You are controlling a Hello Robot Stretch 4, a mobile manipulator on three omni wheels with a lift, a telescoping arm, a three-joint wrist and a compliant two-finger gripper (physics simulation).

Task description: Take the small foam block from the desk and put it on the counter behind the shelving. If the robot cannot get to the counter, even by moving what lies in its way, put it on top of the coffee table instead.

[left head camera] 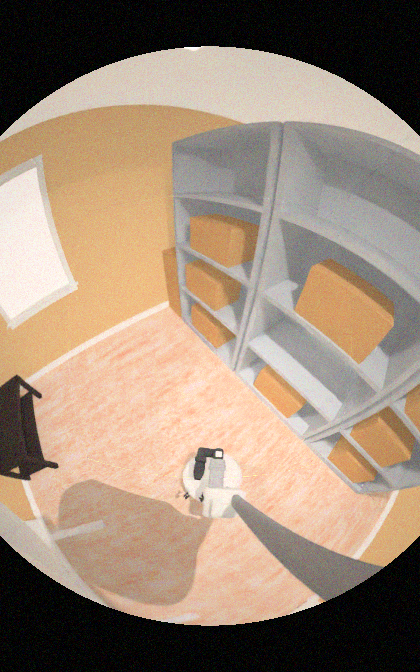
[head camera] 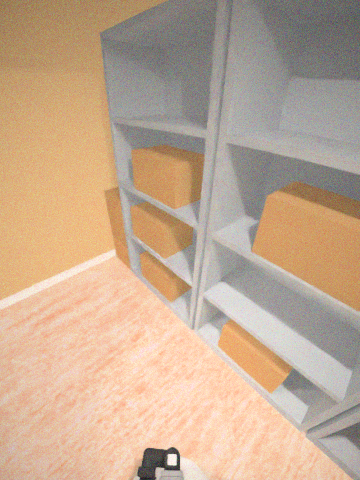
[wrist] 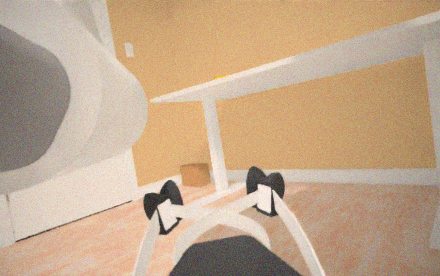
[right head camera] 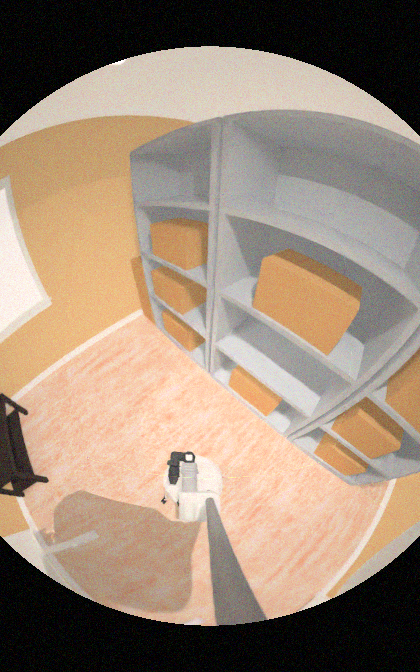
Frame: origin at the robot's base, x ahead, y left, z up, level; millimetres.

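Seen in the pictures: gripper, between the fingertips: (wrist: 214, 189).
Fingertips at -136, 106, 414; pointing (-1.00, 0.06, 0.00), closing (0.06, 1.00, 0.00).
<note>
Offsets run from my fingertips to a thing's top centre, as dx, dy, dz. "*": to the spot under its first point. Level surfaces: height alone.
A small yellow piece @(-1336, +224, +323) (wrist: 220, 77), which looks like the foam block, shows barely above the edge of the white desk @(dz +253) (wrist: 300, 75) in the wrist view. My gripper (wrist: 214, 189) is open, with nothing between its fingers, below the desk top's height and apart from it. The grey shelving (head camera: 216, 100) (left head camera: 270, 200) (right head camera: 215, 250) stands ahead and to the right in the head views. No counter can be made out behind it. The dark coffee table (left head camera: 11, 425) (right head camera: 5, 450) is partly visible at the left edge of both side head views.
Orange-brown boxes (head camera: 167, 175) (left head camera: 345, 310) (right head camera: 305, 300) stand on the shelves. A small brown box (wrist: 195, 175) lies on the floor beyond the desk leg. A white cabinet-like front @(* -1687, -864, -295) (wrist: 70, 200) is at the wrist view's left. A brownish patch (left head camera: 130, 545) (right head camera: 125, 555) covers floor beside my base.
</note>
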